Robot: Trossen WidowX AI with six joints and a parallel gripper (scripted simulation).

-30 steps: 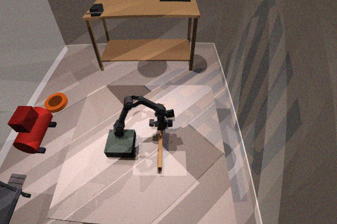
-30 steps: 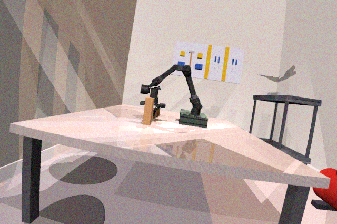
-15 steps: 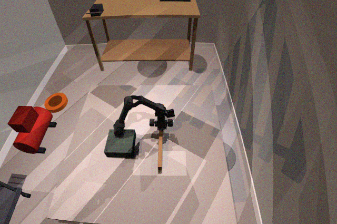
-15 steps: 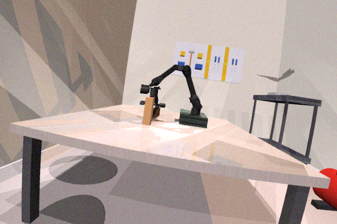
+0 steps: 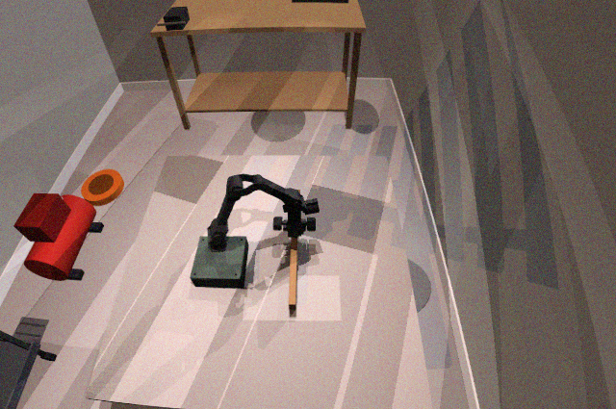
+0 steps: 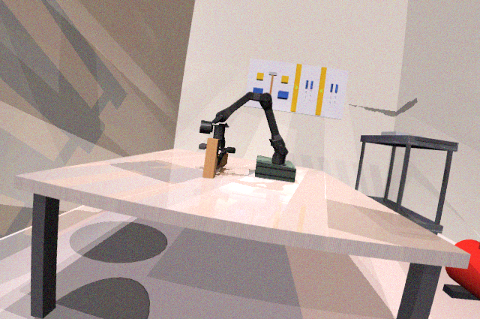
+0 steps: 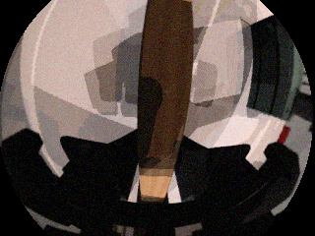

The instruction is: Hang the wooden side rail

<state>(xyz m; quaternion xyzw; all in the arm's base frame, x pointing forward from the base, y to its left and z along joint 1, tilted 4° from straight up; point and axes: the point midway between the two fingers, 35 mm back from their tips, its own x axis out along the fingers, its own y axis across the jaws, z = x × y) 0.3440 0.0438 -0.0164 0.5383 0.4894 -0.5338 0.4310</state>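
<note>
Right now the wooden headboard post is 120 mm to the left of my gripper tip, 40 mm above it and 20 mm ahead of it.
</note>
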